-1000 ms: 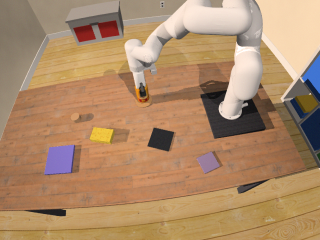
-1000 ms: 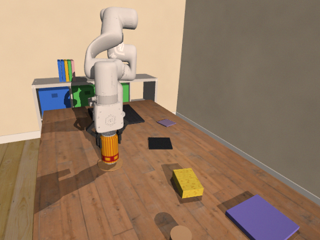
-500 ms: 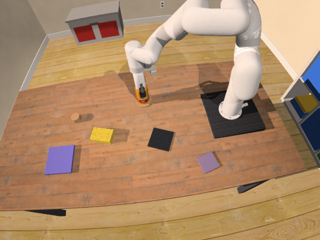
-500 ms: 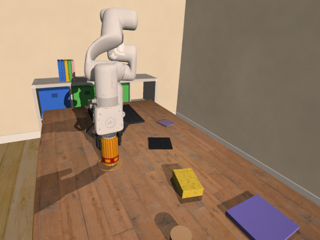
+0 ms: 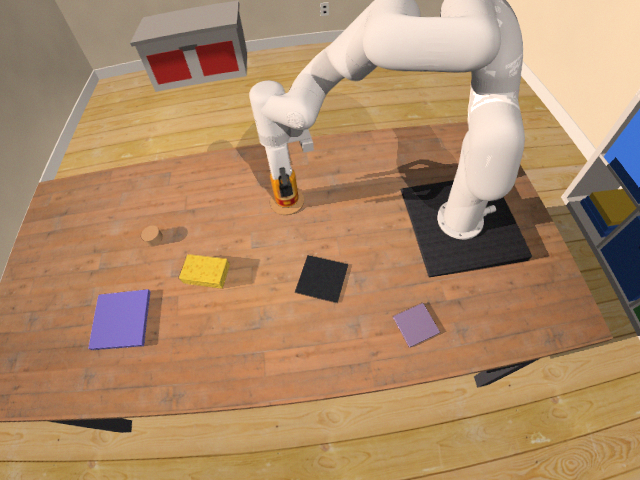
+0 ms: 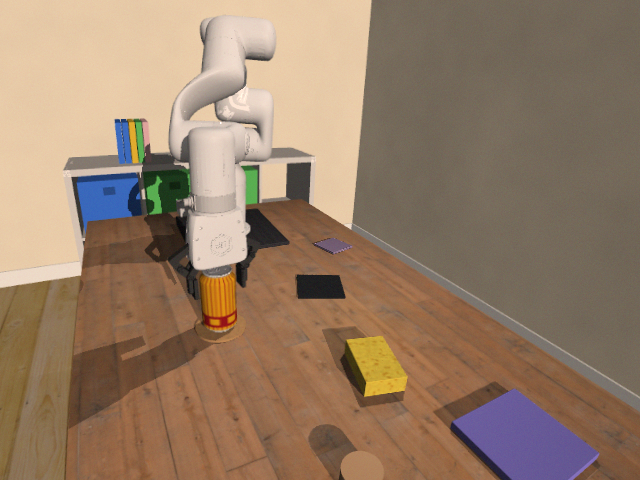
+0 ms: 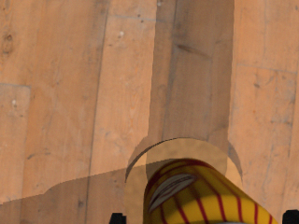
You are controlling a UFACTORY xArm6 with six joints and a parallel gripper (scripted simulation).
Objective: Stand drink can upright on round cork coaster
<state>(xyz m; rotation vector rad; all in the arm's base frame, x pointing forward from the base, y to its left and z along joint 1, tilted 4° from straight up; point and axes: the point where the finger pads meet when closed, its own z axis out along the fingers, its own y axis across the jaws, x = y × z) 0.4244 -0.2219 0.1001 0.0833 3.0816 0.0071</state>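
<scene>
The drink can is 2 cm below my hand. Round my hand: black square coaster (2 cm behind, 26 cm to the left, 9 cm below); small purple pad (20 cm behind, 45 cm to the left, 9 cm below); yellow sponge (26 cm ahead, 16 cm to the left, 8 cm below).
</scene>
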